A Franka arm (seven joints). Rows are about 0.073 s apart.
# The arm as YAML. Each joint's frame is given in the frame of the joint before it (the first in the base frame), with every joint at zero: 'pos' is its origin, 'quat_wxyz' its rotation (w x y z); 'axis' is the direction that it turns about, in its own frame. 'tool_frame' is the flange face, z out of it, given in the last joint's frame.
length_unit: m
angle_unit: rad
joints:
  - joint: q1
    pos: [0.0, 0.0, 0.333]
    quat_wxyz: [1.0, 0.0, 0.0, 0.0]
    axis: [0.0, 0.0, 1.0]
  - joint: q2
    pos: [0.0, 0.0, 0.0]
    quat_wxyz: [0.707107, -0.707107, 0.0, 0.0]
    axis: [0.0, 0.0, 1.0]
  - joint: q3
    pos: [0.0, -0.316, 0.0]
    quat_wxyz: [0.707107, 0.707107, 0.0, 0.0]
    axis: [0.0, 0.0, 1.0]
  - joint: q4
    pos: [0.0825, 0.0, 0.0]
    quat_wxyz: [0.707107, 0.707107, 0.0, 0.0]
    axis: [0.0, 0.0, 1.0]
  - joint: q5
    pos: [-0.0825, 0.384, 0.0]
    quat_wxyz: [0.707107, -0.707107, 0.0, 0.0]
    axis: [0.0, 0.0, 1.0]
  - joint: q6
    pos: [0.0, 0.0, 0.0]
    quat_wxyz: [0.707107, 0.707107, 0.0, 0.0]
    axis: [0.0, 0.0, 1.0]
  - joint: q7
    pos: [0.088, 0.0, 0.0]
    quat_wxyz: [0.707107, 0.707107, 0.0, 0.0]
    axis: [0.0, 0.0, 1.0]
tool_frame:
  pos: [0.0, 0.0, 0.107]
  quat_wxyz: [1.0, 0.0, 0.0, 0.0]
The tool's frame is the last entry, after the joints.
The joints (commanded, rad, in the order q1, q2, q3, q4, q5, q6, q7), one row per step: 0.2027, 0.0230, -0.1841, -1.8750, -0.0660, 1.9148, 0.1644; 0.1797, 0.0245, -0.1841, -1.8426, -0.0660, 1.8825, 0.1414; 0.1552, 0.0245, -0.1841, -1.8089, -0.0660, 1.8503, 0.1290; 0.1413, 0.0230, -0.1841, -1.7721, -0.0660, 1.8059, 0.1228; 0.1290, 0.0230, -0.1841, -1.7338, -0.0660, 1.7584, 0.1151; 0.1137, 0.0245, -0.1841, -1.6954, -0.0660, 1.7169, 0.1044; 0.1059, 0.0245, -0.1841, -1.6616, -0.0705, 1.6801, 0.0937; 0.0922, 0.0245, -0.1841, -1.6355, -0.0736, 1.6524, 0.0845; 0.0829, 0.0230, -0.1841, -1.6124, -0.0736, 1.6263, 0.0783; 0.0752, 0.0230, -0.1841, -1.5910, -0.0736, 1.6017, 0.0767
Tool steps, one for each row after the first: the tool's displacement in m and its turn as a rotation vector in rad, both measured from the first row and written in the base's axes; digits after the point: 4 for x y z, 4 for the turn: 0.0015, -0.0133, 0.0118, -0.0013, 0.0028, -0.0021; 0.0022, -0.0275, 0.0252, -0.0021, 0.0021, -0.0162; 0.0012, -0.0357, 0.0398, -0.0025, 0.0086, -0.0268; -0.0003, -0.0429, 0.0541, -0.0028, 0.0182, -0.0345; -0.0016, -0.0518, 0.0680, -0.0032, 0.0235, -0.0419; -0.0034, -0.0567, 0.0810, -0.0078, 0.0274, -0.0410; -0.0054, -0.0648, 0.0911, -0.0108, 0.0298, -0.0472; -0.0080, -0.0701, 0.1007, -0.0104, 0.0318, -0.0522; -0.0101, -0.0743, 0.1087, -0.0101, 0.0351, -0.0601
